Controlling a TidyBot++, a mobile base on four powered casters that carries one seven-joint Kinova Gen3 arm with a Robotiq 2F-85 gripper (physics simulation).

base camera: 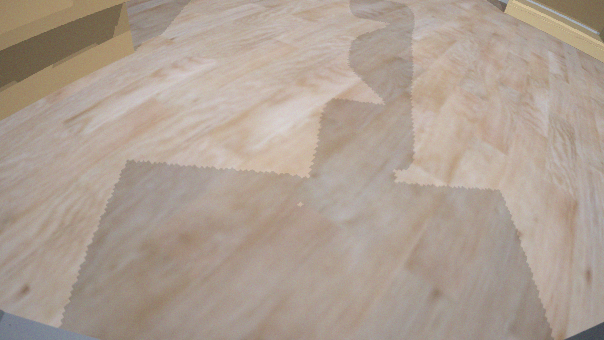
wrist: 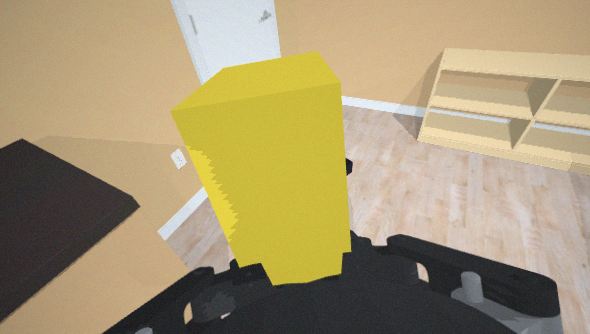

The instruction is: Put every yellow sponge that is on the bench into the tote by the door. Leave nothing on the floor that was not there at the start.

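A yellow sponge is held upright between the fingers of my gripper, which is shut on it, and it fills the middle of the wrist view. The dark bench top is at the left of the wrist view, apart from the sponge; no sponge shows on the part in view. A small black corner at the sponge's right edge looks like part of the tote; the rest is hidden behind the sponge. The white door is behind the sponge at the top. The gripper does not show in the base camera view.
A light wooden shelf unit stands against the wall at the right of the wrist view. In the base camera view, a tan wooden front is at the upper left and a tan ledge at the upper right. Shadows lie across the floor.
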